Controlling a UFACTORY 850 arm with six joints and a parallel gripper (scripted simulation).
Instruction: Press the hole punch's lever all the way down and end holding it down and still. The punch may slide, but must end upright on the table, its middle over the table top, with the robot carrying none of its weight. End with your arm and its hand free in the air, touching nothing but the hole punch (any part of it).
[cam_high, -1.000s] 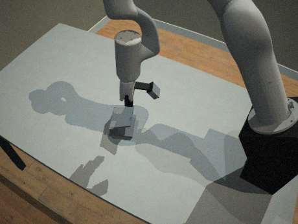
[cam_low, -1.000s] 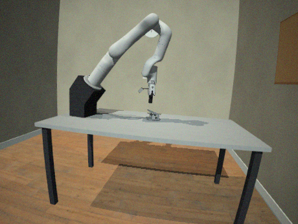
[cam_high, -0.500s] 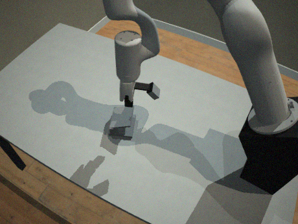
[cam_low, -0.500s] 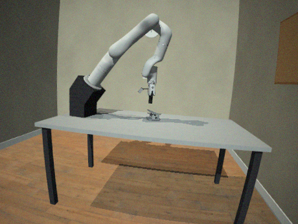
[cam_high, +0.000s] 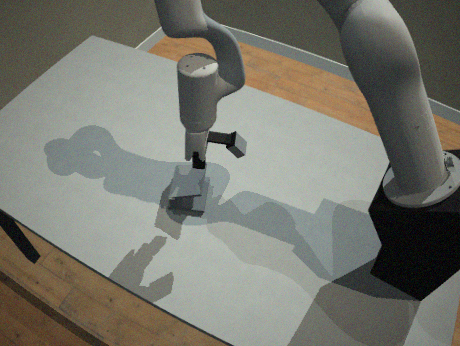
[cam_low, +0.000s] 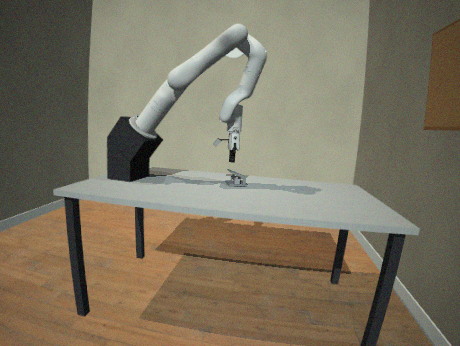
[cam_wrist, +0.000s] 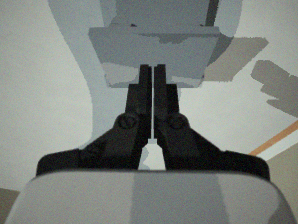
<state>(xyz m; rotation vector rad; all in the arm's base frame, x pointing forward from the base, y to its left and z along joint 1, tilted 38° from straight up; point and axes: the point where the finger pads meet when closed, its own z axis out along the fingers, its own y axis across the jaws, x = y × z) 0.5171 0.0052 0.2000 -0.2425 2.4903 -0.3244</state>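
Now: the hole punch 4 cm ahead of my hand and 12 cm below it.
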